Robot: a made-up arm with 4 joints. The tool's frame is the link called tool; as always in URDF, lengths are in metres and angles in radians. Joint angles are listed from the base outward.
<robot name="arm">
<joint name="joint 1" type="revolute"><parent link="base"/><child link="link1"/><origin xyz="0 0 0.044" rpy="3.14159 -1.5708 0"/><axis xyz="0 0 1"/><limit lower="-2.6" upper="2.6"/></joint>
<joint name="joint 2" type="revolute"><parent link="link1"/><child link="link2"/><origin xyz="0.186 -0.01 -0.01" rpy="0 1.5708 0"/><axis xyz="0 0 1"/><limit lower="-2.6" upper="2.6"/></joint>
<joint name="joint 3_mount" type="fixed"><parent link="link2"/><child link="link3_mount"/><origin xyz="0.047 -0.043 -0.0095" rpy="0 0 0"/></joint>
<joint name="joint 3" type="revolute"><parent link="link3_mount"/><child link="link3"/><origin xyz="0.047 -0.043 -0.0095" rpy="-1.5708 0 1.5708"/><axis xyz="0 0 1"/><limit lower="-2.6" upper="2.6"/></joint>
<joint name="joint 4" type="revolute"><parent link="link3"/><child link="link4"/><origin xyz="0.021 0.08 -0.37" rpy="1.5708 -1.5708 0"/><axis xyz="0 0 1"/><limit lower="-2.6" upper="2.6"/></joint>
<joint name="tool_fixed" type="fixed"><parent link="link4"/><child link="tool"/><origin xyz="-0.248 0.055 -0.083" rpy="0 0 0"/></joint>
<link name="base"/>
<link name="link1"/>
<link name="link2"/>
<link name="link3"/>
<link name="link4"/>
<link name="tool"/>
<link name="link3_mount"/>
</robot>
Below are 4 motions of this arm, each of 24 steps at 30 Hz.
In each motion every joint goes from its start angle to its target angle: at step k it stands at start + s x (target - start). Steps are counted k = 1, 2, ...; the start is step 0. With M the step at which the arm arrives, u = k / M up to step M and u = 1 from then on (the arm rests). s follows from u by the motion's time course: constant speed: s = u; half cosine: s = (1 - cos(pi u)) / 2; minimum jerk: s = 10 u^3 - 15 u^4 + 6 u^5.
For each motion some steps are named. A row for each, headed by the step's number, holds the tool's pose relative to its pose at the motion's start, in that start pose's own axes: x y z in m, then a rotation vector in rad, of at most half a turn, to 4 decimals.
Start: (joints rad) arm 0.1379 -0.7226 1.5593 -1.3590
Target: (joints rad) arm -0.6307 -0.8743 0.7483 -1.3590
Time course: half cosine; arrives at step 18
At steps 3, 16, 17, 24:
3: 0.0331 -0.0174 -0.0319 -0.0083 -0.0931 0.0338
16: 0.6464 -0.0690 -0.1753 0.0815 -1.3339 0.4621
17: 0.6619 -0.0652 -0.1715 0.0891 -1.3640 0.4718
24: 0.6670 -0.0639 -0.1701 0.0918 -1.3741 0.4751

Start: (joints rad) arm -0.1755 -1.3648 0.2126 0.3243
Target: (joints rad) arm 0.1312 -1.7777 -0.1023 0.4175
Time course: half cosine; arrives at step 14
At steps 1, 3, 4, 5, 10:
1: 0.0014 0.0030 0.0021 -0.0022 0.0035 -0.0047
3: 0.0131 0.0256 0.0188 -0.0191 0.0314 -0.0404
4: 0.0235 0.0436 0.0328 -0.0332 0.0558 -0.0692
5: 0.0368 0.0647 0.0497 -0.0503 0.0867 -0.1032
10: 0.1309 0.1704 0.1462 -0.1479 0.2922 -0.2793

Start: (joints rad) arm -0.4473 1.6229 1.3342 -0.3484
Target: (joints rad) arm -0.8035 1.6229 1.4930 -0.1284
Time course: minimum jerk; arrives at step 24
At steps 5, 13, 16, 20, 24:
5: -0.0011 0.0142 0.0051 0.0090 0.0088 -0.0081
13: 0.0025 0.1277 0.0440 0.0869 0.0660 -0.0749
16: 0.0106 0.1744 0.0589 0.1217 0.0828 -0.1035
20: 0.0201 0.2123 0.0706 0.1508 0.0934 -0.1275
24: 0.0223 0.2199 0.0729 0.1568 0.0952 -0.1324

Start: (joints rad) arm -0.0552 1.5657 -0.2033 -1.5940
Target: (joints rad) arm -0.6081 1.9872 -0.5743 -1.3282
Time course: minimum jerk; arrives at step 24
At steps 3, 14, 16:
3: 0.0042 -0.0031 0.0015 -0.0072 -0.0061 0.0127
14: 0.2037 -0.0806 0.0942 -0.2674 -0.1750 0.5454
16: 0.2527 -0.0824 0.1184 -0.3148 -0.1924 0.6648

